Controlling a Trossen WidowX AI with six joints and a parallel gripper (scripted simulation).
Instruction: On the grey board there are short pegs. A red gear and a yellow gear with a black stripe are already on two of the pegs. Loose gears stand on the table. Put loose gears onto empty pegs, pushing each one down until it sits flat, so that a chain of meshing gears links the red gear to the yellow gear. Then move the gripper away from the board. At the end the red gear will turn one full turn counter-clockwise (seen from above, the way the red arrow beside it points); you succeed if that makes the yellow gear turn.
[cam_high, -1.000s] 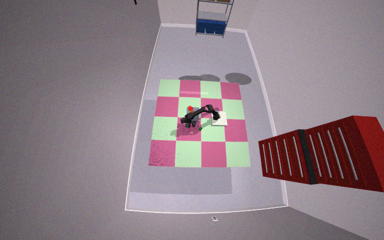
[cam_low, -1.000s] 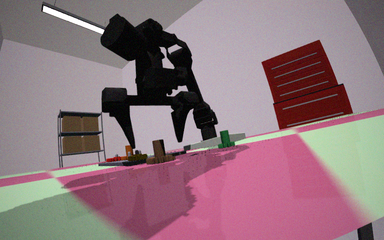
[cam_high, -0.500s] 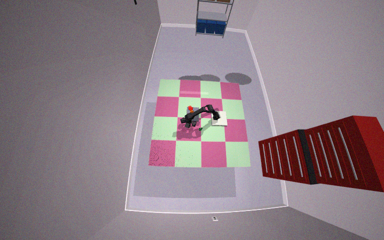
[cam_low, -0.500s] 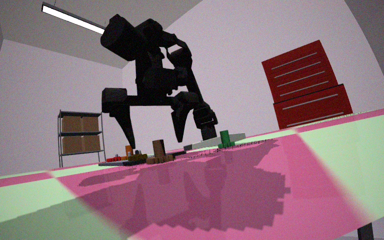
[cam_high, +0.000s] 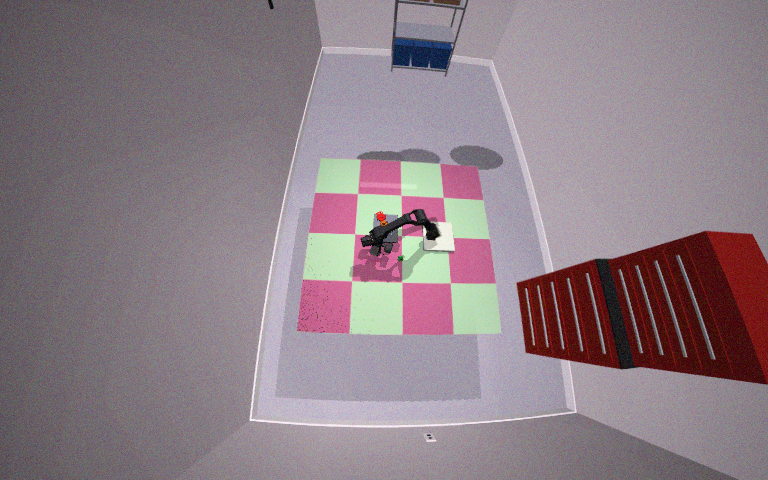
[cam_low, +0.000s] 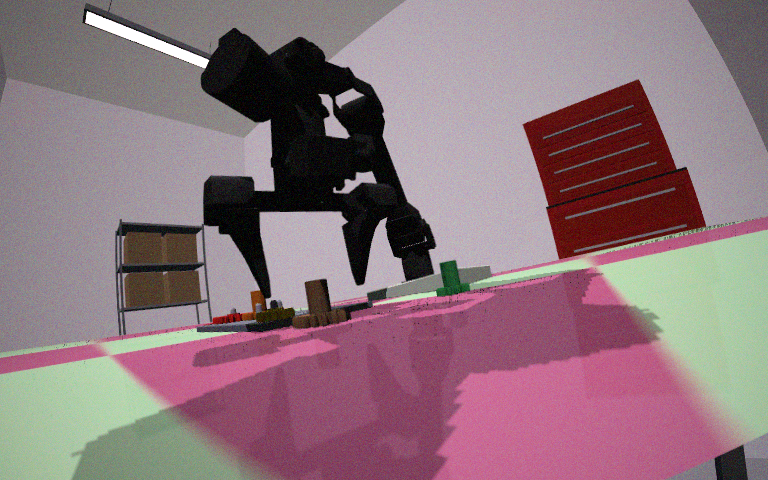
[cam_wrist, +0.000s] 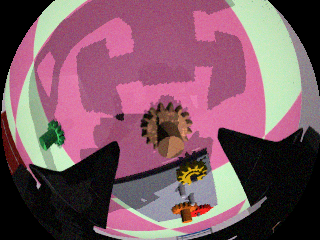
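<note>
My gripper tip is now 1 cm above the brown gear. Round my gripper tip: green gear (16 cm behind, 5 cm to the left, 1 cm below); then grey board (4 cm behind, 16 cm to the right, 3 cm below); then yellow gear (1 cm ahead, 7 cm to the right, 1 cm below).
</note>
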